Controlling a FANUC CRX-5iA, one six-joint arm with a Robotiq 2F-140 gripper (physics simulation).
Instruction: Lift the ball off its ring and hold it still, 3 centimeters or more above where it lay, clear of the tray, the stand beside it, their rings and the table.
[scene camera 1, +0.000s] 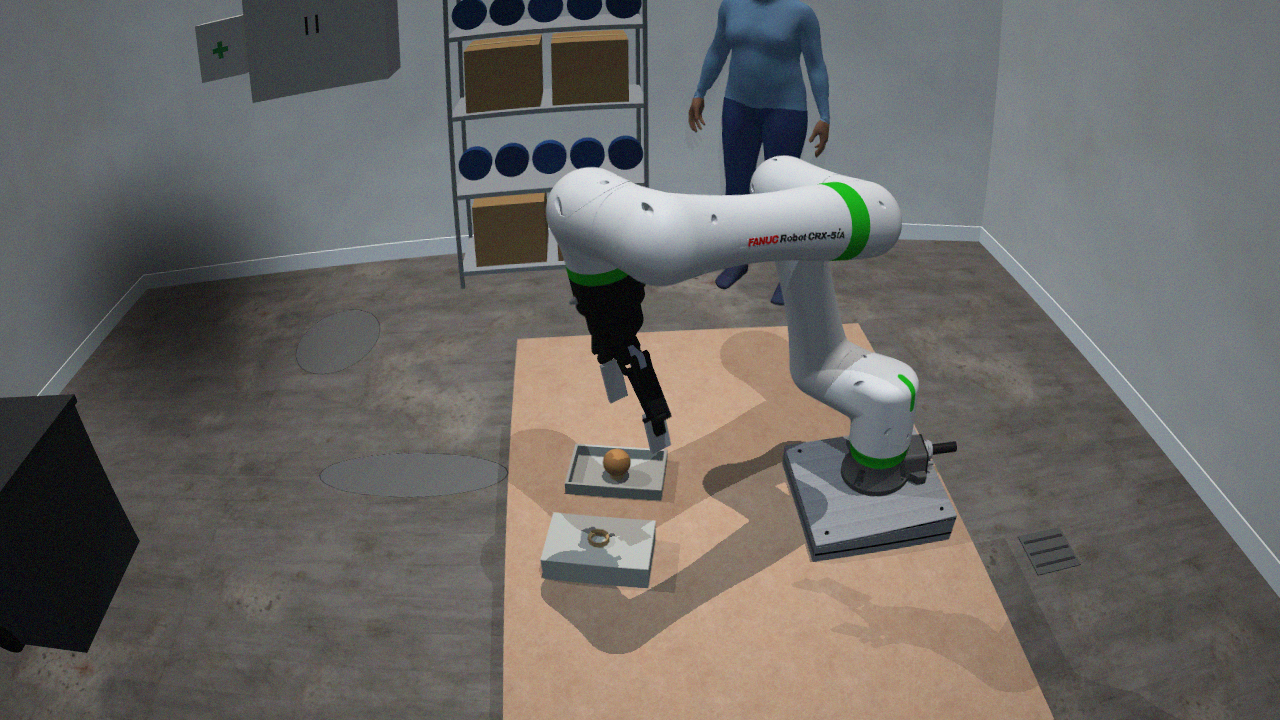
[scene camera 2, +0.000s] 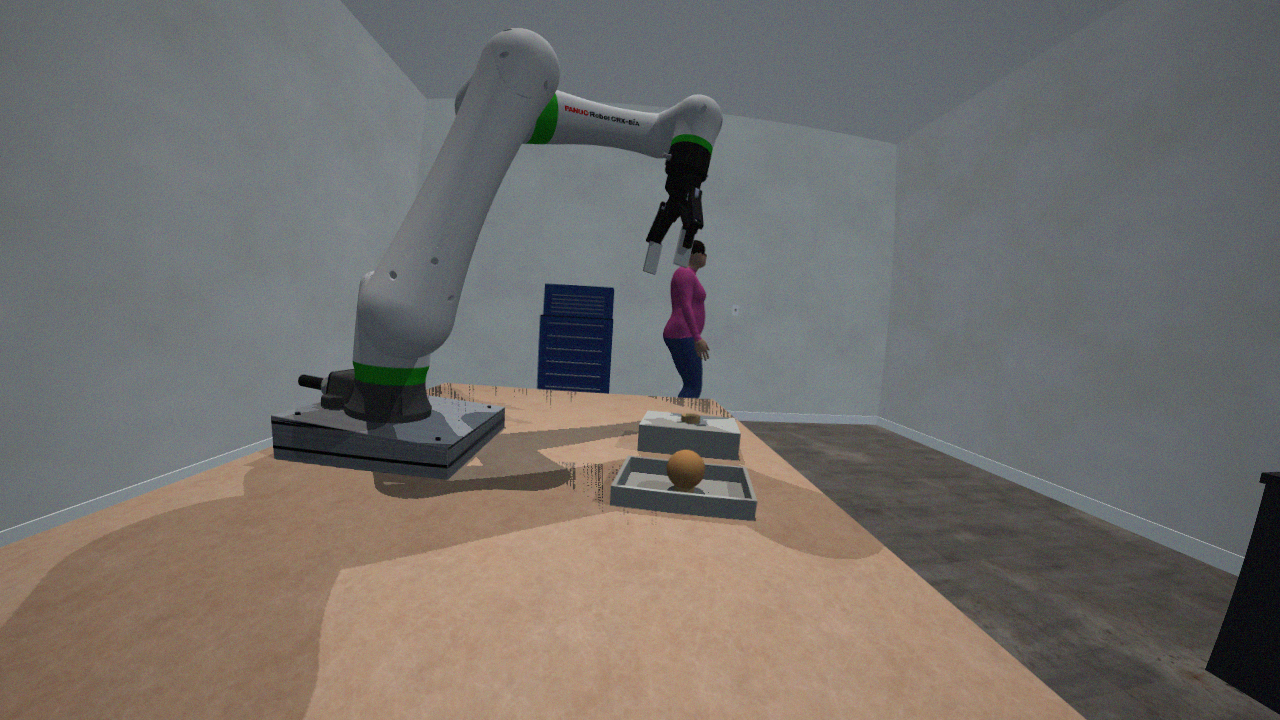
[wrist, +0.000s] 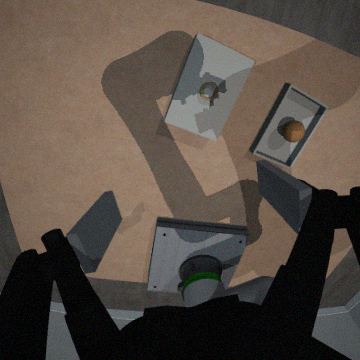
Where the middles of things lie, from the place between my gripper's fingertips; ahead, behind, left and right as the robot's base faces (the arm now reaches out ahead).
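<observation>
With the grey block stand (scene camera 1: 611, 551) as the reference, my hand is 5 cm to the left of it, 7 cm short of it and 32 cm above it. The orange-brown ball (scene camera 2: 685, 469) is 30 cm to the right of my hand, 5 cm ahead of it and 32 cm below it. Then I consider the shallow grey tray (scene camera 2: 725, 491), which, counted from my hand, is 30 cm to the right, 5 cm ahead and 34 cm below.
</observation>
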